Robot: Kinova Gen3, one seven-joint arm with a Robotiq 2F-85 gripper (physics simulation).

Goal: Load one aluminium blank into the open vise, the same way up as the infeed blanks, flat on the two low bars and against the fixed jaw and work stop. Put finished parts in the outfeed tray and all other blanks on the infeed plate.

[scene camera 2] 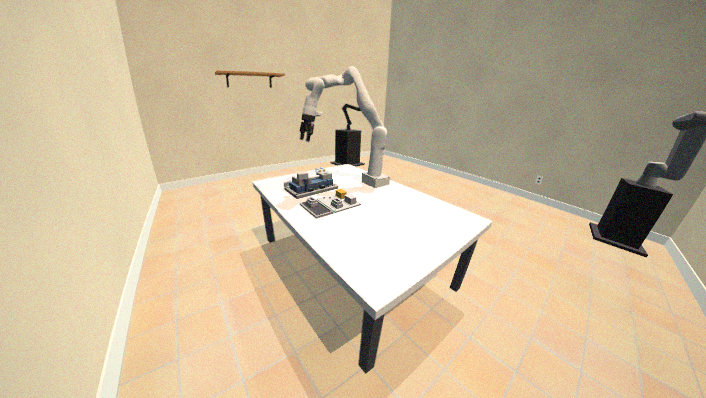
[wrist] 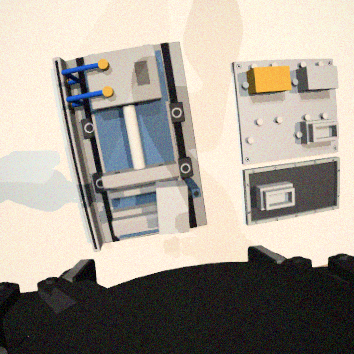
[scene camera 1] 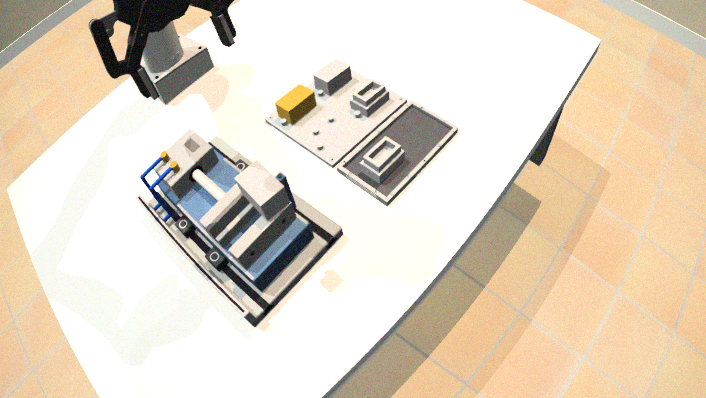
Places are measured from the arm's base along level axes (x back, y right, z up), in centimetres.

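Pixels of known places: gripper, fingertip midpoint: (scene camera 2: 304, 140) (scene camera 1: 192, 69); arm's base at its link origin: (scene camera 2: 373, 174) (scene camera 1: 165, 60).
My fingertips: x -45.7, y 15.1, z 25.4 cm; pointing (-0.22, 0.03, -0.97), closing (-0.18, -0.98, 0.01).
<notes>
For each thing: its top centre in the pictures, then the offset to it from my fingertips. "spot": a spot on its surface instead. Level surfaces: height alone.
- plain grey block at its top centre: (scene camera 1: 258, 182) (wrist: 172, 210) (scene camera 2: 302, 172) dz -18.6, dx -2.8, dy -0.9 cm
- vise at its top centre: (wrist: 131, 150) (scene camera 1: 210, 187) (scene camera 2: 310, 174) dz -21.9, dx +5.1, dy +2.4 cm
- blue work stop at a spot on its surface: (wrist: 194, 190) spot: dz -22.0, dx -2.0, dy -4.4 cm
- infeed plate at its top centre: (scene camera 1: 335, 107) (wrist: 290, 108) (scene camera 2: 338, 201) dz -31.0, dx +5.3, dy -24.7 cm
- yellow block at its top centre: (wrist: 272, 78) (scene camera 1: 294, 97) (scene camera 2: 341, 190) dz -27.4, dx +10.7, dy -20.6 cm
- grey pocketed part at its top centre: (scene camera 1: 369, 89) (wrist: 325, 131) (scene camera 2: 336, 199) dz -27.5, dx +0.7, dy -28.7 cm
- table at its surface level: dz -31.8 cm
My gripper (scene camera 1: 189, 69) (scene camera 2: 305, 139) (wrist: 172, 270) is open and empty, high above the table. A plain grey block (scene camera 1: 261, 184) (scene camera 2: 302, 179) (wrist: 172, 207) is on the vise (scene camera 1: 282, 252) (wrist: 135, 175). It stands high and overlaps the top of the fixed jaw (scene camera 1: 245, 247) (wrist: 131, 225), beside the blue work stop (scene camera 1: 286, 190) (wrist: 194, 190); the low bars under it are hidden. The infeed plate (scene camera 1: 345, 135) (wrist: 270, 142) bears a yellow block (scene camera 1: 296, 103) (wrist: 270, 79), a grey block (scene camera 1: 332, 76) (wrist: 321, 78) and a grey pocketed part (scene camera 1: 370, 97) (wrist: 322, 131). Another pocketed part (scene camera 1: 382, 159) (wrist: 276, 197) lies in the outfeed tray (scene camera 1: 425, 125) (wrist: 320, 185).
Blue handles (scene camera 1: 159, 177) (wrist: 85, 95) with orange ends stick out at the vise's side. The arm's base (scene camera 1: 182, 75) (scene camera 2: 375, 180) stands at the table's edge. Black pedestals (scene camera 2: 348, 145) (scene camera 2: 634, 212) stand on the floor away from the table (scene camera 2: 390, 240).
</notes>
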